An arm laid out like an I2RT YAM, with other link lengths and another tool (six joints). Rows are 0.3 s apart.
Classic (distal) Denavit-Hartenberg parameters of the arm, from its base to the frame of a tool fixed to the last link. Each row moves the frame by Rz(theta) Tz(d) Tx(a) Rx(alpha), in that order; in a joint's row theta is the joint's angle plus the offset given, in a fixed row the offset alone. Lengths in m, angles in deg.
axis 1: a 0.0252  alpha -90  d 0.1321  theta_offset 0
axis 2: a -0.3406  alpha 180  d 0  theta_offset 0
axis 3: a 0.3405  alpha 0  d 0  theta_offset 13.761
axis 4: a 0.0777  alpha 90  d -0.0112  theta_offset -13.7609
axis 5: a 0  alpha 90  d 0.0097  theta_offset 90
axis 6: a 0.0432  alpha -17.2  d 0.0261  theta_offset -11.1
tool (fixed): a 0  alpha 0  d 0.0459  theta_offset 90
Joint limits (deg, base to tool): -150..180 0..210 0..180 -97..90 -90..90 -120..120
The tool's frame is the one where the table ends.
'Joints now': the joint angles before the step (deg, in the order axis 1, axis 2, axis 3, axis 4, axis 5, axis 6). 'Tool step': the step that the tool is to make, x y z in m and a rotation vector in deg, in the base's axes. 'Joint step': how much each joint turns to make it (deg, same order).
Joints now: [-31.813, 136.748, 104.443, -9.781, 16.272, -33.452]
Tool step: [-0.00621, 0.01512, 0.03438, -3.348, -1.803, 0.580]
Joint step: [0.875, -4.787, -3.737, 2.623, 1.465, -1.333]
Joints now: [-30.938, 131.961, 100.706, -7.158, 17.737, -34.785]
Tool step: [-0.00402, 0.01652, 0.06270, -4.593, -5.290, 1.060]
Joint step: [1.049, -5.989, -1.663, 2.907, 0.721, -1.115]
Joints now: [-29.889, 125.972, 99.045, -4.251, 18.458, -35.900]
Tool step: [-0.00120, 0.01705, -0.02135, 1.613, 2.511, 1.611]
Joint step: [1.180, -0.655, -3.672, 0.065, -0.459, -0.087]
